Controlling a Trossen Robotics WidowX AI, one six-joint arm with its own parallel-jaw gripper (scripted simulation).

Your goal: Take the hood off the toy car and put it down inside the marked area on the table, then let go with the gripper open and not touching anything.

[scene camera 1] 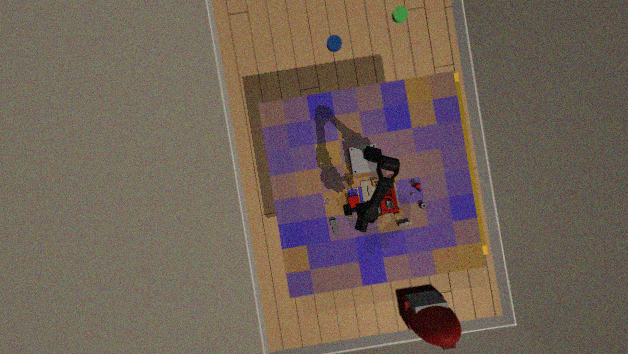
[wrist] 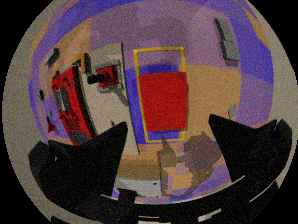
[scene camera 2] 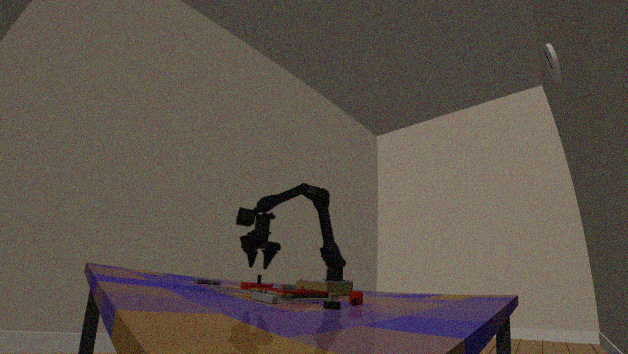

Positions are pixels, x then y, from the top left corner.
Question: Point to a hood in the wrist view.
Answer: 164, 96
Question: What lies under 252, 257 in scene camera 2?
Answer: My gripper.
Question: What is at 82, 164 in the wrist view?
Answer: My gripper.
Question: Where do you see a toy car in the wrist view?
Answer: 76, 121
